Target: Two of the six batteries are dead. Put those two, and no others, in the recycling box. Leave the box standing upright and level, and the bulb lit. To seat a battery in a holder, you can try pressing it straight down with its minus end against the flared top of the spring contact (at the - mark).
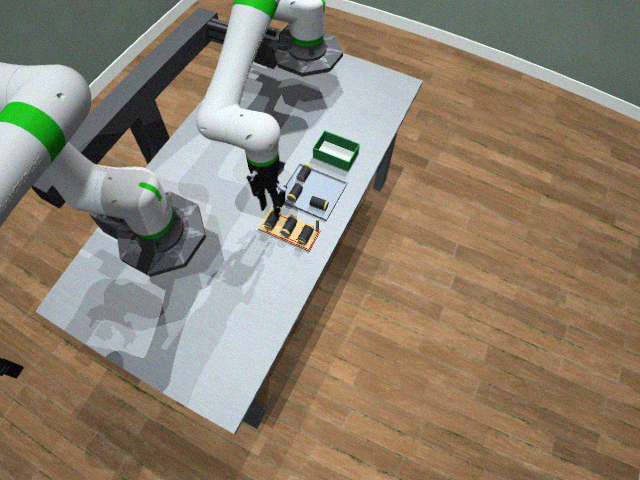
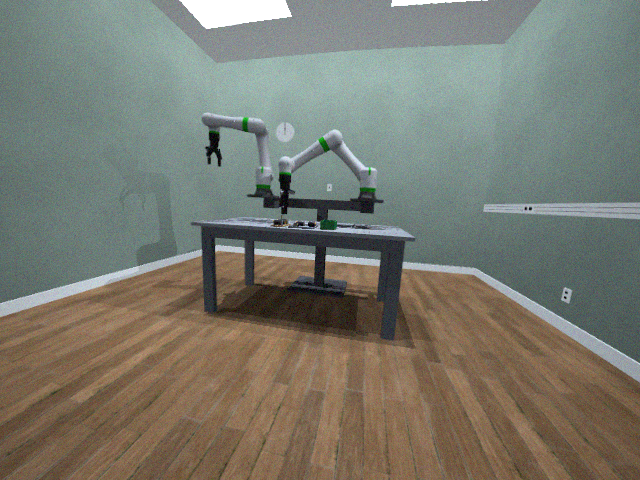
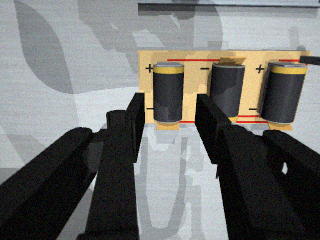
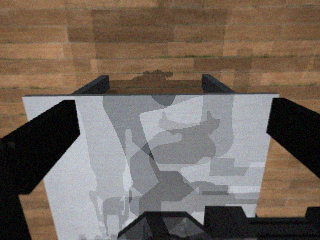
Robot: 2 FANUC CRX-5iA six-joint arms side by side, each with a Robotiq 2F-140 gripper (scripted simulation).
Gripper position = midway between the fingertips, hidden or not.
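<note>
Image 1 gives me my left gripper (image 1: 270,210) together with a tray (image 1: 319,184). In image 3 my left gripper appears as well (image 3: 170,108), and there I also see a battery (image 3: 168,81), a battery (image 3: 226,85) and a battery (image 3: 284,86). Image 4 has my right gripper (image 4: 173,116), while the tray is out of frame in image 4.
</note>
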